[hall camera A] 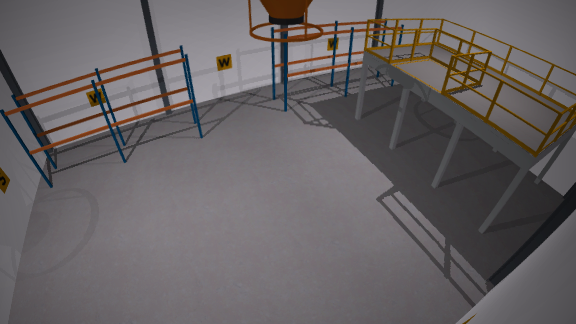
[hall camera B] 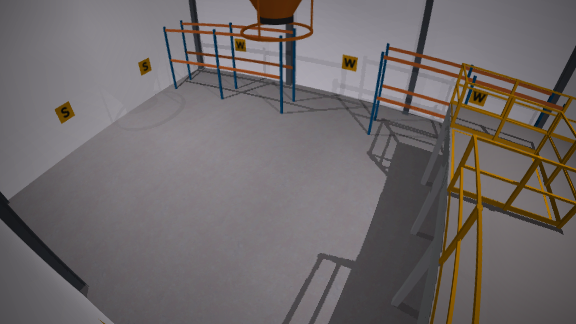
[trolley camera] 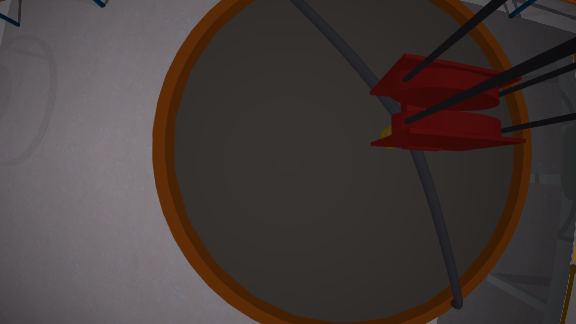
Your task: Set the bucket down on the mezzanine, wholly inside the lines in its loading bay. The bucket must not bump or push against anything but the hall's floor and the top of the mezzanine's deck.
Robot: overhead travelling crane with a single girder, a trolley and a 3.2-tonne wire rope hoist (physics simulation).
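The orange bucket [hall camera A: 286,9] [hall camera B: 276,7] [trolley camera: 280,165] hangs in the air; its upper part is cut off in both hall views. Its base ring appears level with or above the rack tops. My hook [trolley camera: 387,135], mostly hidden below the red block [trolley camera: 450,120], carries the bucket by its dark bail [trolley camera: 435,200]. The block sits right of the bucket's centre in the trolley view. The grey mezzanine [hall camera A: 470,117] [hall camera B: 520,260] stands to the right, apart from the bucket. Its loading bay's yellow line [hall camera A: 411,61] [hall camera B: 462,131] shows behind railings.
Yellow railings [hall camera A: 525,68] [hall camera B: 479,250] edge the deck, and a yellow cage-like frame [hall camera A: 471,53] stands beside the bay. Two blue and orange racks stand along the W wall: the left rack [hall camera A: 108,121] [hall camera B: 218,65] and the right rack [hall camera A: 285,75] [hall camera B: 376,93].
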